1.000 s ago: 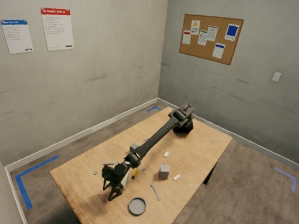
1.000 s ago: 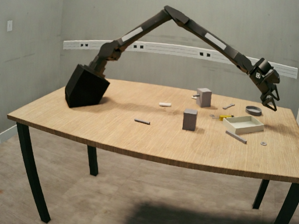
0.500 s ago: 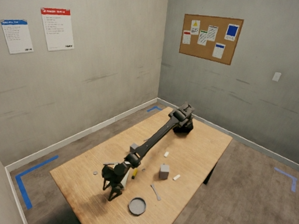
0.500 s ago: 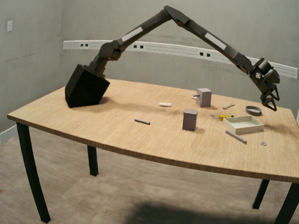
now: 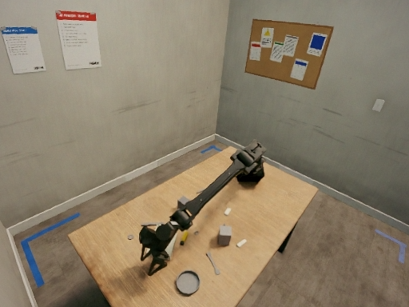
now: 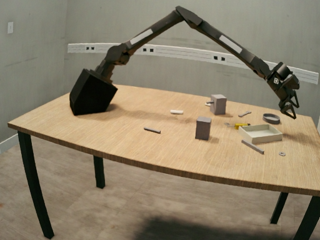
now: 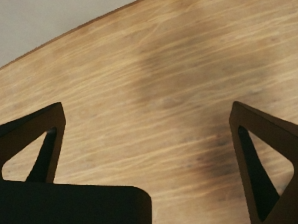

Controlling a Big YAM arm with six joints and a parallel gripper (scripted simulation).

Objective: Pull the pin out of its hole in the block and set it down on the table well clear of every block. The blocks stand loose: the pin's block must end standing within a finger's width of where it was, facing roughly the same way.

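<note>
Now: hand 420 mm past the short grey pin, 50 mm above it and 30 mm to the right of it. Round my hand: grey bar 250 mm to the right, 160 mm behind, 100 mm below; white tray 150 mm behind, 120 mm to the right, 100 mm below; grey ring dish 130 mm behind, 120 mm to the left, 100 mm below.
</note>
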